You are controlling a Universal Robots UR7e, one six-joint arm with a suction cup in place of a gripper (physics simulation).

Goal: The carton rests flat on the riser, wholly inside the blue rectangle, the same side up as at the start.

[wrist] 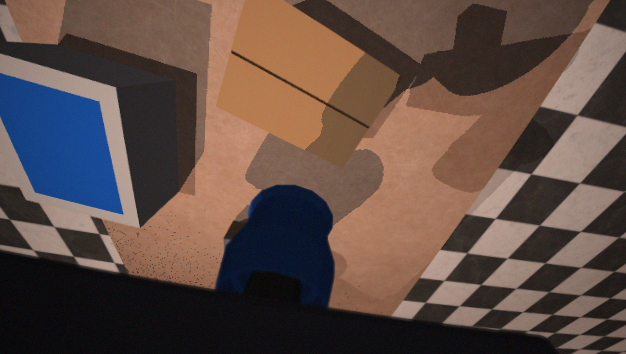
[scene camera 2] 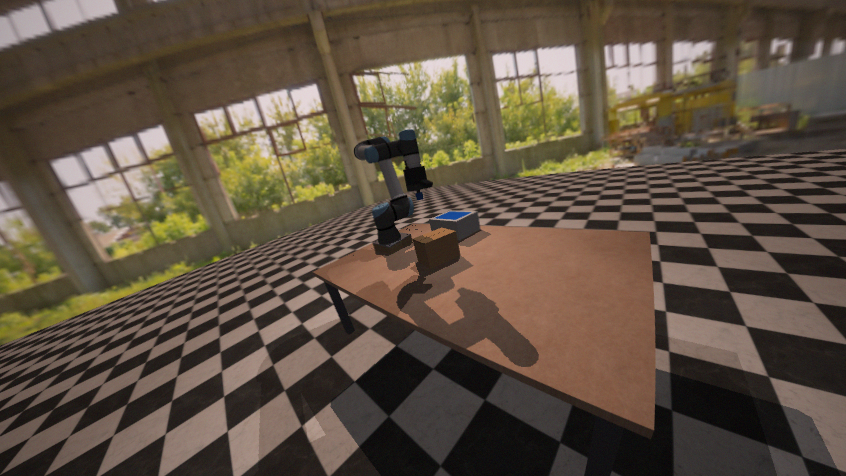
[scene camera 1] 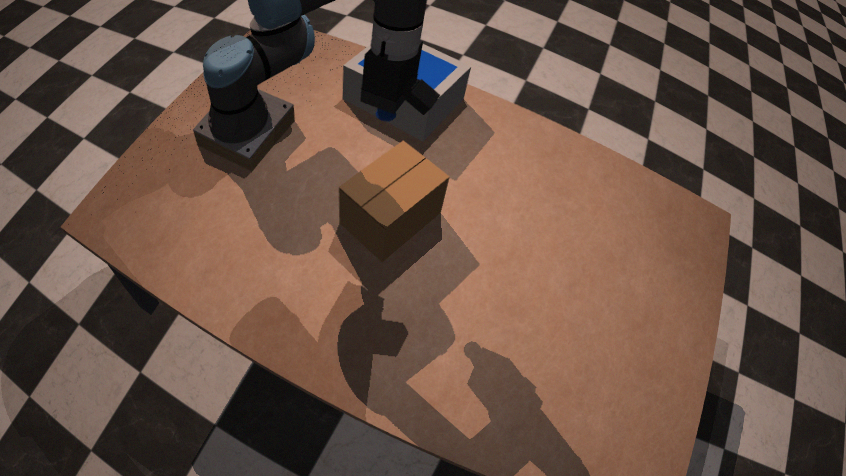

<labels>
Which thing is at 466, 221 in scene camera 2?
A grey riser.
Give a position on a brown carton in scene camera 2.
441, 245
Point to a brown carton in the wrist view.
289, 75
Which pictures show the brown carton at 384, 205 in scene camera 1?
The wrist view, scene camera 2 and scene camera 1: all of them.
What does my suction cup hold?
Nothing.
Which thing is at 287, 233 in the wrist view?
My suction cup.
</labels>
